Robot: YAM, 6 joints.
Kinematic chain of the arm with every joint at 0, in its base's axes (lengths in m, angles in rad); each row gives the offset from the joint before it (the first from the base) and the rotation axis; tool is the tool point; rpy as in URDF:
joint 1: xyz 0 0 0.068 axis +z
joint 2: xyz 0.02 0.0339 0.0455 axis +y
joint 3: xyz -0.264 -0.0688 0 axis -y
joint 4: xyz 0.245 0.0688 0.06 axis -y
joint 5: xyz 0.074 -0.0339 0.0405 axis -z
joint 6: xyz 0.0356 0 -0.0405 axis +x
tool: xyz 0 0 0 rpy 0 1.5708 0
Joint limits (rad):
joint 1: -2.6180..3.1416
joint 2: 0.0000..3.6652
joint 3: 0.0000..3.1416
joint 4: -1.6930..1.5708
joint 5: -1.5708..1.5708
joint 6: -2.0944..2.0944
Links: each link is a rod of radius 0.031 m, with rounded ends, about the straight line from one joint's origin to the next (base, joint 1, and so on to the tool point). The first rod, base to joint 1, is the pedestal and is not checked.
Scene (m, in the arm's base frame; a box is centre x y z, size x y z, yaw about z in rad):
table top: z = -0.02
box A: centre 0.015 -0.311 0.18 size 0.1 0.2 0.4 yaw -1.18
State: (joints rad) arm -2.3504 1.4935 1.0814 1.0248 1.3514 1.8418
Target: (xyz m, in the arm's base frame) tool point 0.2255 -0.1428 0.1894
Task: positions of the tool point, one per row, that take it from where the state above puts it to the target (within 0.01 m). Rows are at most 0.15 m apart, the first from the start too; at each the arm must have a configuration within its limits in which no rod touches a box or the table.
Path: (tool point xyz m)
1: -0.1658 -0.2198 0.4288
2: -0.0910 -0.2070 0.4701
3: -0.0348 -0.1669 0.5033
4: -0.0067 -0.1104 0.5272
5: 0.0198 -0.1034 0.5449
6: 0.0418 -0.0899 0.5618
7: 0.0579 -0.0721 0.5778
8: 0.0674 -0.0521 0.5929
9: 0.1697 -0.0877 0.5175
10: 0.2326 -0.1196 0.4136
11: 0.2506 -0.1399 0.2981
12: 0.2255 -0.1428 0.1894

